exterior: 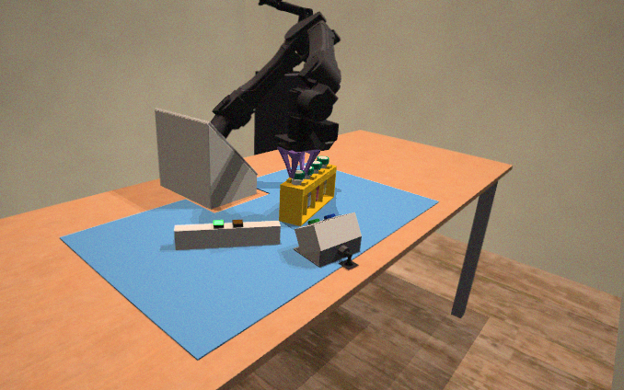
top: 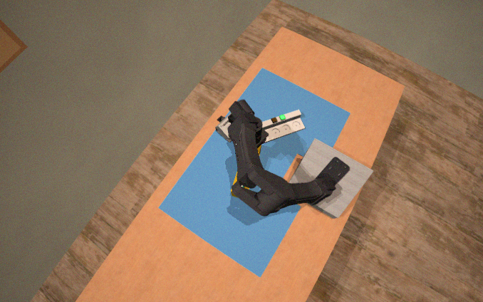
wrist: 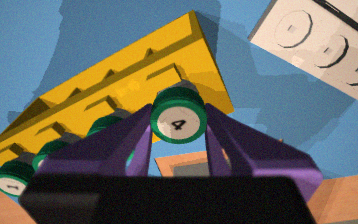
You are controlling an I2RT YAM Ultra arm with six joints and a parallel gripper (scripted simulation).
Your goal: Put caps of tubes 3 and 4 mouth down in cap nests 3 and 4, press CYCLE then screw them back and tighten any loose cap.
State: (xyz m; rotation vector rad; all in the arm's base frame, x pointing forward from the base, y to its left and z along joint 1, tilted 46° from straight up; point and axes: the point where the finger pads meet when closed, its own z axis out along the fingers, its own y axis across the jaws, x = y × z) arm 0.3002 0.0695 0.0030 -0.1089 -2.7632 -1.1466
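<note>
Now: hand right at the cap 4. Round my hand: cap 3 (20 mm behind, 50 mm to the left); blue key (140 mm ahead, 30 mm to the right, 50 mm below); cap 2 (40 mm behind, 100 mm to the left).
</note>
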